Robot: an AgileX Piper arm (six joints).
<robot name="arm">
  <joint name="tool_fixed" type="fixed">
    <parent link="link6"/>
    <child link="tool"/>
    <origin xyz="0 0 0" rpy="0 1.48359 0"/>
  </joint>
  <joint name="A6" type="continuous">
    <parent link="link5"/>
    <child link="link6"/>
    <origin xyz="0.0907 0 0.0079"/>
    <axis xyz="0.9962 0 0.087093"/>
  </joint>
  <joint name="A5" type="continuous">
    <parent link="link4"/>
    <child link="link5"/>
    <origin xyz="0 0 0"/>
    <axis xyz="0 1 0"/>
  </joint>
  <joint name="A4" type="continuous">
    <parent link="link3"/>
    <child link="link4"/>
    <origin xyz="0.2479 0 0.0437"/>
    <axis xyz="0.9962 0 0.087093"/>
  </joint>
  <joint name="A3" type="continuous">
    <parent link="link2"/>
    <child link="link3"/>
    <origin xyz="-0.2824 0 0.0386"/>
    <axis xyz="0 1 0"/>
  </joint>
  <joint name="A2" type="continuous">
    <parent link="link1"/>
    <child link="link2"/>
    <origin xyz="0 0 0"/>
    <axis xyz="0 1 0"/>
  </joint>
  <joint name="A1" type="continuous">
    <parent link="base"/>
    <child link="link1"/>
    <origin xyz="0 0 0.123"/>
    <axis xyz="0 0 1"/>
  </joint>
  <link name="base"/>
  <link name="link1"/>
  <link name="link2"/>
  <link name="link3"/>
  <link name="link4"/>
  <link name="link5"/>
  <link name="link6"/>
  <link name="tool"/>
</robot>
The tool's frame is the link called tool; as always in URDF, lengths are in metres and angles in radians. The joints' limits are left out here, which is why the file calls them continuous.
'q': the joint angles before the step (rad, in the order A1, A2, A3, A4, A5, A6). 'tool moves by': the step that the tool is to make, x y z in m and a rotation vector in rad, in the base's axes. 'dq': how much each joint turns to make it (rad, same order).
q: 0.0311, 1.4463, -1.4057, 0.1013, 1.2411, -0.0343
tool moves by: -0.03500, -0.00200, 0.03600, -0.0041, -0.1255, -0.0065
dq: 0.0000, -0.1355, 0.0000, -0.0109, 0.0097, 0.0068
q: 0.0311, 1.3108, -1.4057, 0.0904, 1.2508, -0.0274
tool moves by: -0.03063, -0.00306, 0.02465, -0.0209, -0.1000, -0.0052
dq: 0.0000, -0.1067, 0.0000, -0.0245, 0.0074, 0.0000
